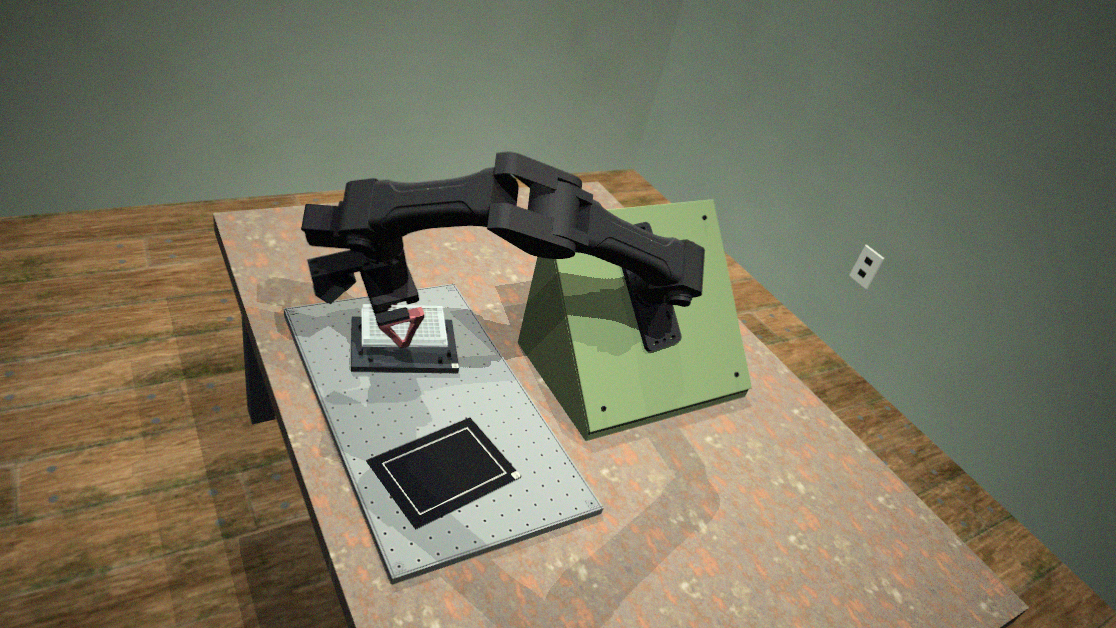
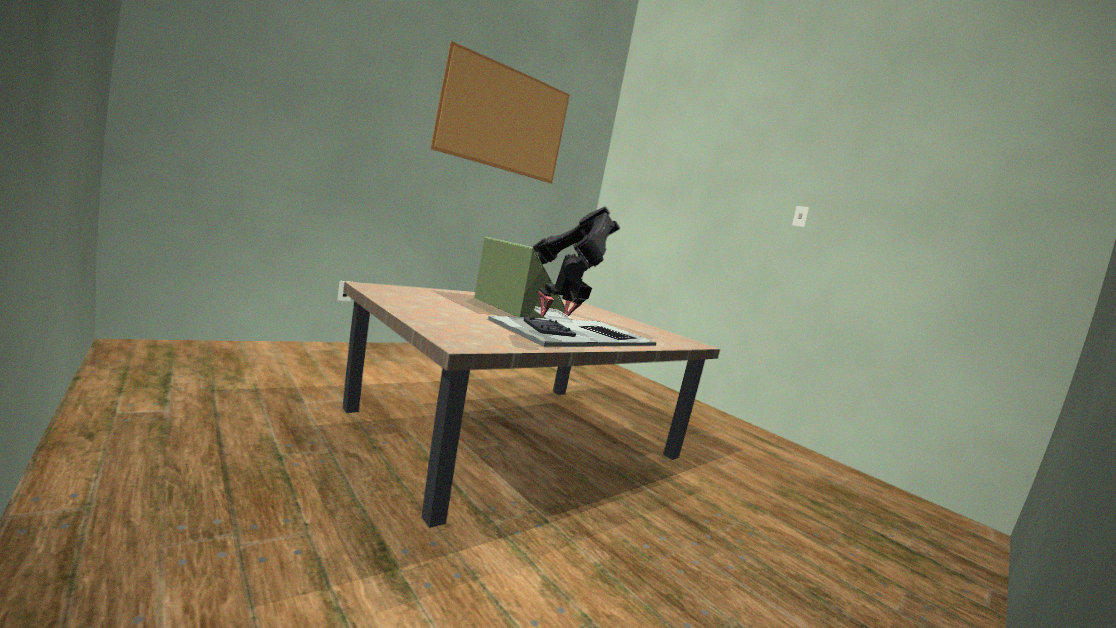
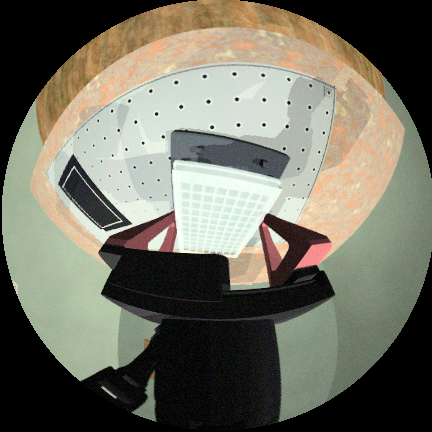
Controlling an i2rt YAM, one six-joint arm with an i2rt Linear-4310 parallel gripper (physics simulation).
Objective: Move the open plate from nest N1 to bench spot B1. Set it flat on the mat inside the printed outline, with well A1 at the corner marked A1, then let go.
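Places are measured from the arm's base along level axes (x down, y ahead, z right), in centimetres.
Pixels of known places: gripper, fingertip midpoint: point(image 1: 397, 328) point(image 2: 553, 317) point(image 3: 217, 214); arm's base, origin of the base link: point(image 1: 645, 286) point(image 2: 524, 268).
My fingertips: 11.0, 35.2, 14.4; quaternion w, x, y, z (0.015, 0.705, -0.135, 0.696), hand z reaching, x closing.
For each thing: its middle in the pictures, then the offset to it from my fingertips, as dx, dy, dz. Level surfaces: height alone.
- open plate, body centre: point(image 3: 215, 225) point(image 1: 404, 325) point(image 2: 553, 314) -0.6, -0.9, -0.4
- dark nest N1, body centre: point(image 3: 218, 203) point(image 1: 404, 342) point(image 2: 549, 325) +3.2, -1.3, -0.1
- grey perforated board, body centre: point(image 1: 429, 402) point(image 3: 142, 202) point(image 2: 576, 331) +4.9, -0.2, -12.3
- black mat B1, its level: dx +4.1
- small white mark, body centre: point(image 1: 516, 475) +4.0, -5.1, -29.8
- table, its level: dx +5.5
The open plate point(image 1: 434, 333) point(image 3: 223, 201) is white with a grid of wells. My gripper point(image 1: 402, 324) point(image 2: 558, 300) point(image 3: 217, 214) is shut on it, red fingers on its two long sides. It is held level a little above the dark nest N1 point(image 1: 405, 361) point(image 2: 548, 327) point(image 3: 229, 153) at the far end of the grey perforated board point(image 1: 366, 414) point(image 3: 225, 96). The black mat B1 point(image 1: 441, 469) point(image 2: 607, 332) point(image 3: 90, 197) with its white printed outline lies at the near end of the board. A small white mark point(image 1: 516, 474) sits at the mat's right corner.
The arm stands on a green wedge-shaped mount point(image 1: 648, 374) point(image 2: 503, 277) to the right of the board. All of this rests on a table point(image 1: 780, 507) point(image 2: 436, 320) above a wooden floor.
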